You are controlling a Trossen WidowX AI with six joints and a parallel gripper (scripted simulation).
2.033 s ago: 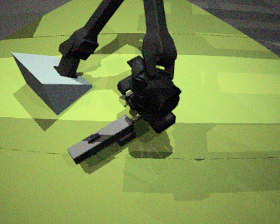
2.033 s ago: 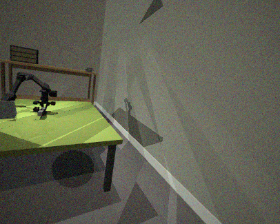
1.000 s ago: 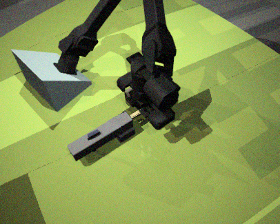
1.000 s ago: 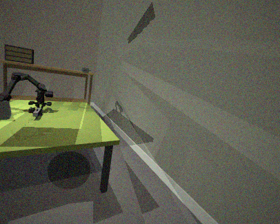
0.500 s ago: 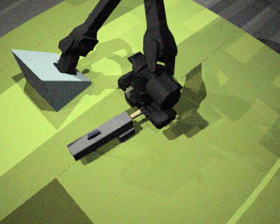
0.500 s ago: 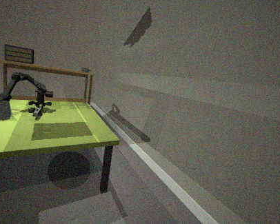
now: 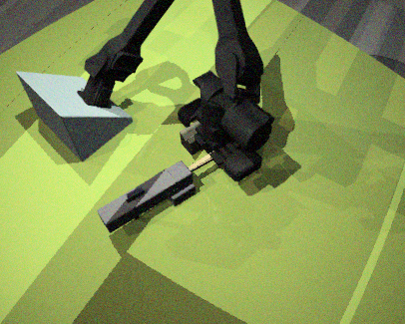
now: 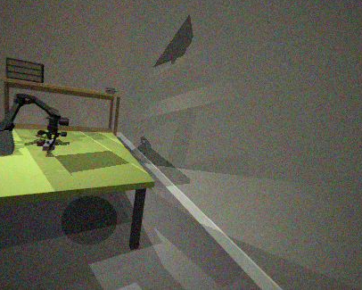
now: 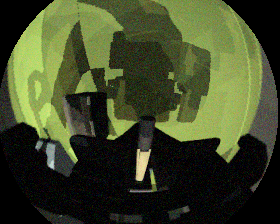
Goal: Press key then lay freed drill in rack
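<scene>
Right now the drill is 4 cm to the right of my gripper tip and 4 cm above it. Round my gripper tip: rack: 7 cm behind, 1 cm to the left, 1 cm above; then blue key: 19 cm to the right, 4 cm above; then long grey housing: 16 cm to the right, 3 cm above.
</scene>
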